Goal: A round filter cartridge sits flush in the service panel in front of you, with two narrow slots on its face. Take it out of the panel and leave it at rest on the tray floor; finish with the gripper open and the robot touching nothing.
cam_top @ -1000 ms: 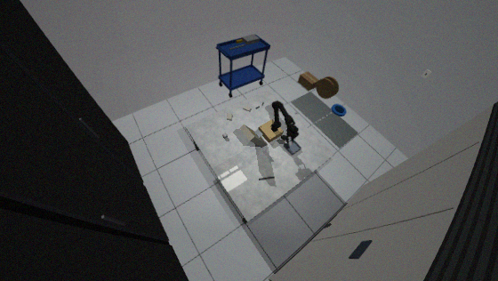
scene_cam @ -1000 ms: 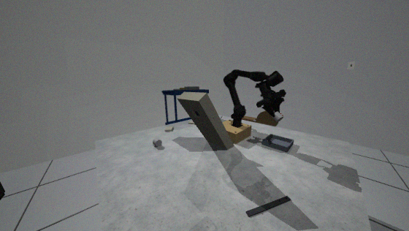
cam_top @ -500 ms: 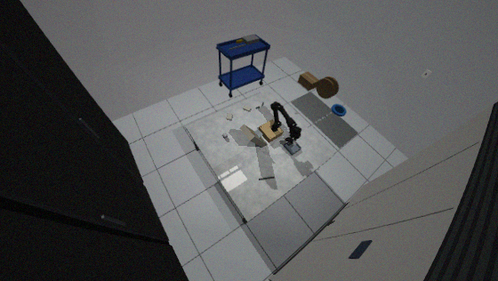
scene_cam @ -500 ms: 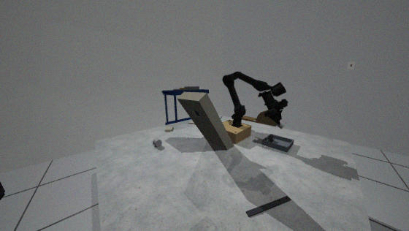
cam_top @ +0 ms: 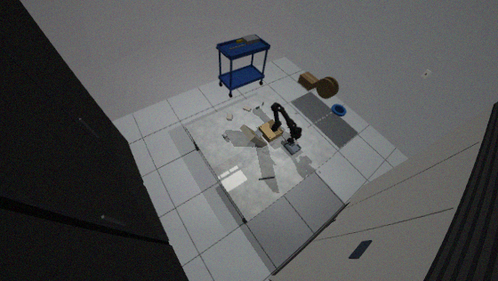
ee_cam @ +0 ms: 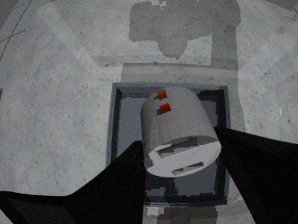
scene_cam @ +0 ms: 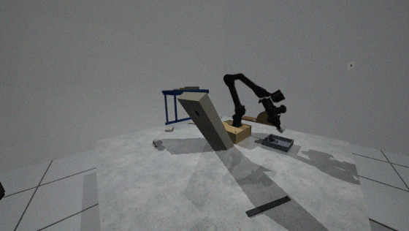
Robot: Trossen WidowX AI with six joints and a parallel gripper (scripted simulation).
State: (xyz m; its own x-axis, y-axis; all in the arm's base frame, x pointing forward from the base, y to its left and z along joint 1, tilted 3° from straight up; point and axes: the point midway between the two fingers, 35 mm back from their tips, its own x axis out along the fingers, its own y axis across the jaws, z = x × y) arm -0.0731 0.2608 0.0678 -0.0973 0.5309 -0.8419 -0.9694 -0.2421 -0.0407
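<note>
Right now my gripper tip is right at the round filter cartridge. The rest, counted from my gripper tip: service panel: 390 mm ahead, 270 mm to the right, 70 mm above; then tray: 100 mm below.
</note>
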